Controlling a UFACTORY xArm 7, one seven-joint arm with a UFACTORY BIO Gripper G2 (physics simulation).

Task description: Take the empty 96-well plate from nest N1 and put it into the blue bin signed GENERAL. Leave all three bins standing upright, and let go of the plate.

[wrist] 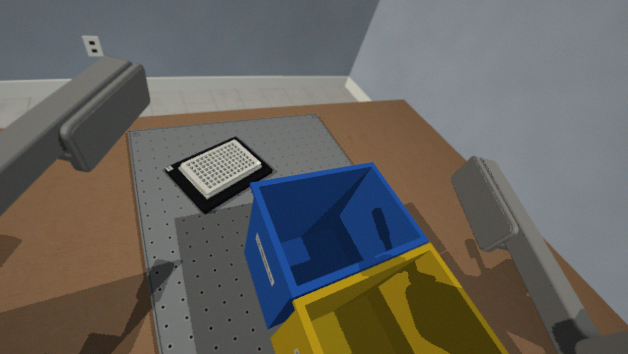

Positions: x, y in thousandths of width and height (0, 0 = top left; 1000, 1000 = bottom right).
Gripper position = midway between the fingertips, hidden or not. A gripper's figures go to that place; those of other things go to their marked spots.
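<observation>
A white 96-well plate (338, 487) is 0.51 m from the lens; my gripper (514, 363) is 0.12 m from the lens.
</observation>
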